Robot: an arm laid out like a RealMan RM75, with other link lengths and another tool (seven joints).
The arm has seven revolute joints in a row. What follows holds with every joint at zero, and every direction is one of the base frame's. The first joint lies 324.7 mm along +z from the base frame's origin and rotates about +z. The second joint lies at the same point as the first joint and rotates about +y. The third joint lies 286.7 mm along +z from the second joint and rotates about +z. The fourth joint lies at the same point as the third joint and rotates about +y. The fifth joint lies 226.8 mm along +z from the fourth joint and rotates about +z. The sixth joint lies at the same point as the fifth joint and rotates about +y. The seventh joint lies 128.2 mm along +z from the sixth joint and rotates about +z. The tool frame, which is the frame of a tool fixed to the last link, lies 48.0 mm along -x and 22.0 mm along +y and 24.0 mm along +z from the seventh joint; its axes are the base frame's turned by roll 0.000, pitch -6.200 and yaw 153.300 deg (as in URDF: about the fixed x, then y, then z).
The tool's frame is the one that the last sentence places.
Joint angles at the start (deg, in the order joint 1, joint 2, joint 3, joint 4, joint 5, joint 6, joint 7): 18.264 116.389 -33.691 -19.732 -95.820 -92.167 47.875
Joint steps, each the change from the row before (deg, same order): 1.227 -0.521 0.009 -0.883 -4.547 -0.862 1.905; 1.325 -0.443 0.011 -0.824 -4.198 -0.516 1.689; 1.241 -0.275 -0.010 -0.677 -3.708 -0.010 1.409; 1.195 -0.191 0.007 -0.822 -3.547 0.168 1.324; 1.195 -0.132 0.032 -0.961 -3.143 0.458 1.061; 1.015 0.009 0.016 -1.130 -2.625 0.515 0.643
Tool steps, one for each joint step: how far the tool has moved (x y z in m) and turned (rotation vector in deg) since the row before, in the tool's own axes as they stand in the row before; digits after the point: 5 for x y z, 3 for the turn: 0.00207 -0.00051 0.00480 5.045 -0.596 -0.440; 0.00157 0.00073 0.00532 4.540 -0.941 -0.553; 0.00046 0.00097 0.00568 3.798 -1.307 -0.486; 0.00016 0.00168 0.00536 3.420 -1.576 -0.625; 0.00008 0.00325 0.00509 2.746 -1.794 -0.971; 0.00021 0.00336 0.00437 2.069 -1.733 -1.312
